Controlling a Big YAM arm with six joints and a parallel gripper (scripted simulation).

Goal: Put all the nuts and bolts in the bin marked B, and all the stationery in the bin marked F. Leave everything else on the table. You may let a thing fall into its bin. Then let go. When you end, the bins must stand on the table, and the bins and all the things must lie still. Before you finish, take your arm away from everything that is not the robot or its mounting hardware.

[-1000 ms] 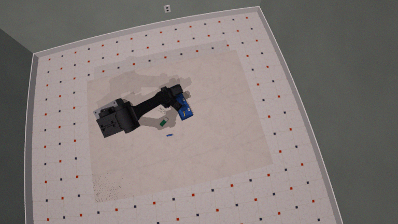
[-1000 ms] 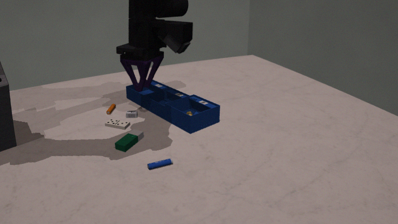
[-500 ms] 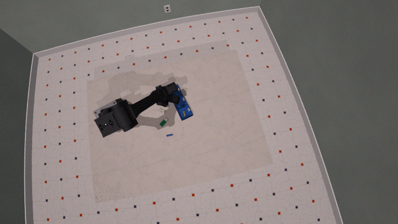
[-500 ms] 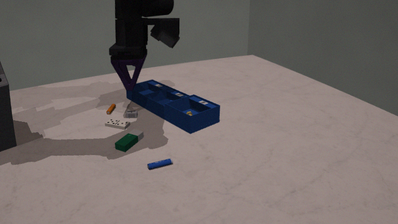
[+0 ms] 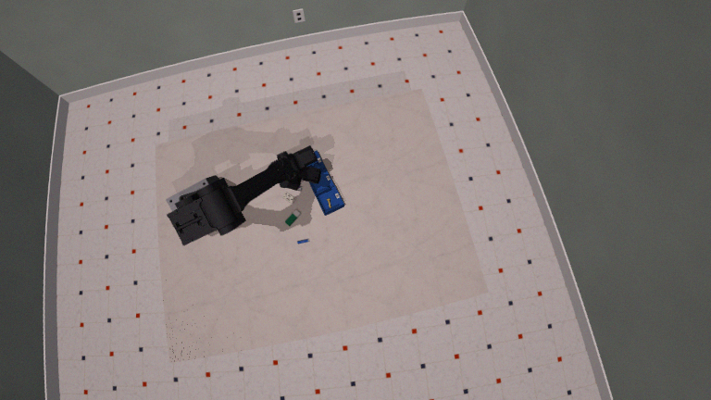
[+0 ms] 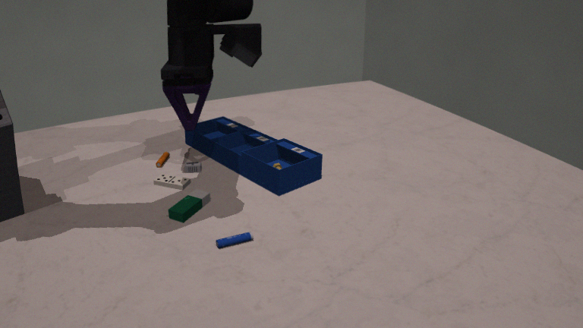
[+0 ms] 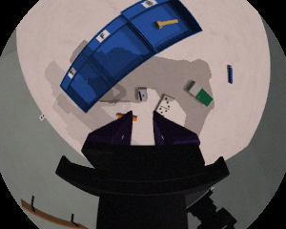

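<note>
Now: hand 7 cm above the grey metal piece. Round my hand: white domino 5 cm behind, 2 cm to the right, 7 cm below; then orange cylinder 3 cm behind, 6 cm to the left, 7 cm below; then blue three-part bin 9 cm ahead, 1 cm to the right, 6 cm below.
</note>
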